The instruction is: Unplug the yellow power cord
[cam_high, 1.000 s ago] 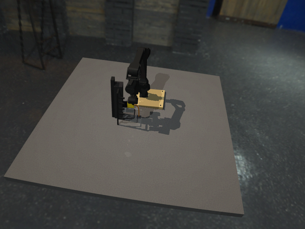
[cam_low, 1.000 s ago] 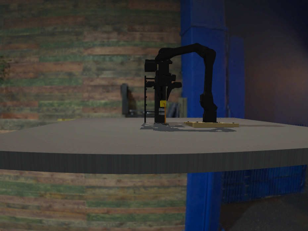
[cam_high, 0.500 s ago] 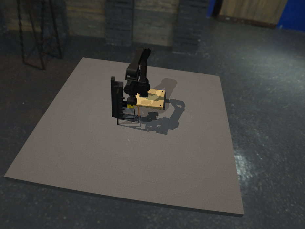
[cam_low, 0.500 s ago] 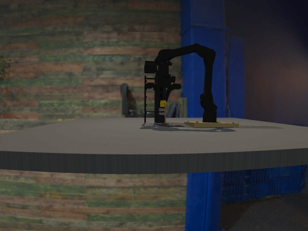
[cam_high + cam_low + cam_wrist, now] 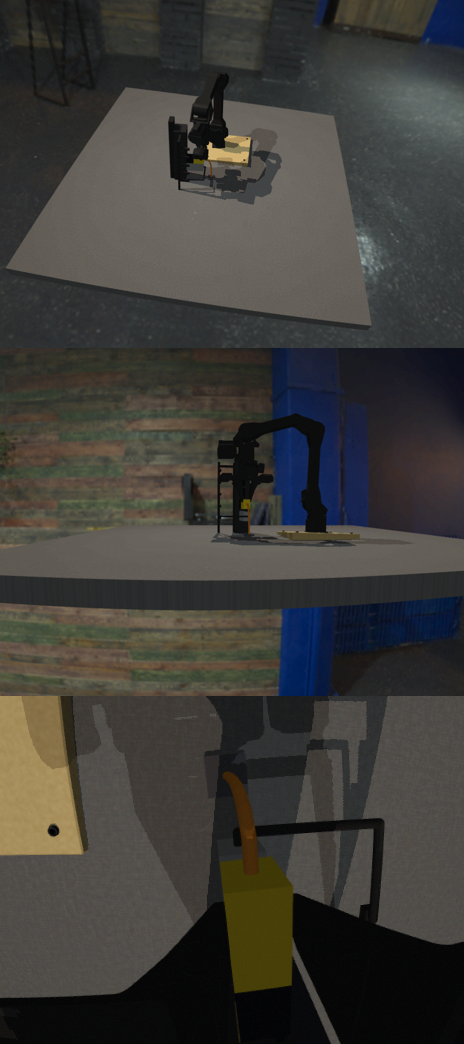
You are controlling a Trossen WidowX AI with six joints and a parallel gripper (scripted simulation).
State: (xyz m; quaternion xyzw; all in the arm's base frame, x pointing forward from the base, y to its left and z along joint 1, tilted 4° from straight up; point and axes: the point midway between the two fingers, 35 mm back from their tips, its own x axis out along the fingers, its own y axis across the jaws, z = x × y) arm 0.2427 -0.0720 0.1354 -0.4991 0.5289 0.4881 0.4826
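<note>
The yellow plug is 30 mm to the right of my gripper tip.
</note>
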